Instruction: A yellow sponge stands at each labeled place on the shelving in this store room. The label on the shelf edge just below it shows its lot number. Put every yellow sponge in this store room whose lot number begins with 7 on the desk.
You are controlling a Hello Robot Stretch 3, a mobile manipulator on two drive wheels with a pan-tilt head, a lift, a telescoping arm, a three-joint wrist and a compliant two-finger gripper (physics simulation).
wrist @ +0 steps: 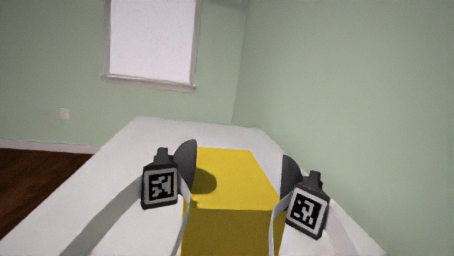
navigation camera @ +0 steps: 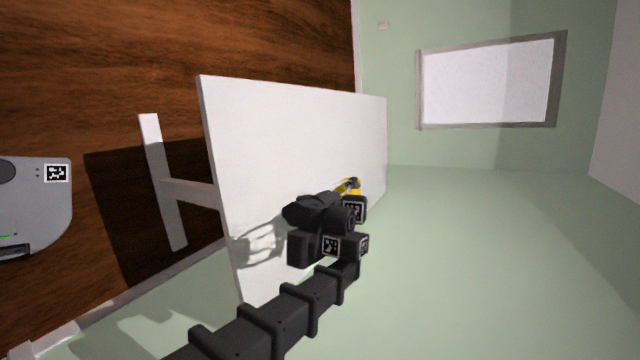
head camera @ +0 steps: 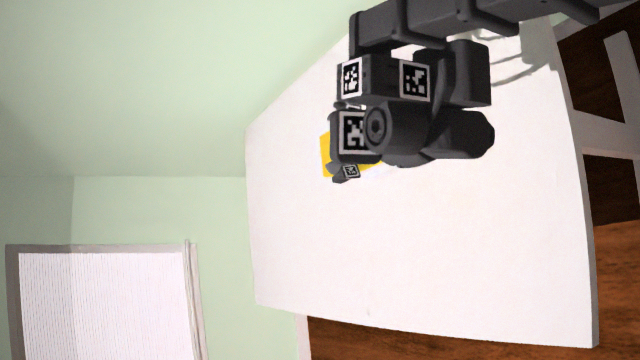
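Places are measured from the robot's base along level axes (x back, y left, z down), in centimetres.
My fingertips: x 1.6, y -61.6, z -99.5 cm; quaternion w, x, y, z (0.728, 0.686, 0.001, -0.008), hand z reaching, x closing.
Observation:
Behind a point stands the place of what it marks.
A yellow sponge [head camera: 325, 150] {x 0.7, y -65.5, z -98.9 cm} [navigation camera: 345, 189] {x -0.5, y -56.7, z -98.7 cm} [wrist: 230, 180] is between the two fingertips of my gripper [wrist: 234, 165] {x 1.6, y -61.6, z -99.5 cm}, which is shut on it. In the head view the wrist hides most of the sponge and one finger. The sponge is over the white desk [head camera: 425, 250] {x -18.1, y -72.8, z -72.0 cm} [navigation camera: 280, 135] {x -15.8, y -60.3, z -72.0 cm} [wrist: 150, 132], near its wall side. I cannot tell whether its underside touches the desk top. The shelving and the lot labels do not show in these views.
A green wall [head camera: 150, 100] {x 20.7, y -176.0, z -117.5 cm} [navigation camera: 475, 250] {x 31.5, y -135.4, z -136.5 cm} [wrist: 350, 100] runs along the desk's long side. A window [head camera: 100, 300] {x -93.1, y -286.3, z -145.3 cm} [navigation camera: 485, 82] {x -103.3, y -283.7, z -146.5 cm} [wrist: 152, 40] is in the wall beyond the far end. Brown wood floor [navigation camera: 150, 50] {x -56.8, y -45.8, z 0.0 cm} lies on the desk's other side. The robot's base [navigation camera: 35, 205] {x 10.4, y -7.8, z -16.0 cm} stands on it.

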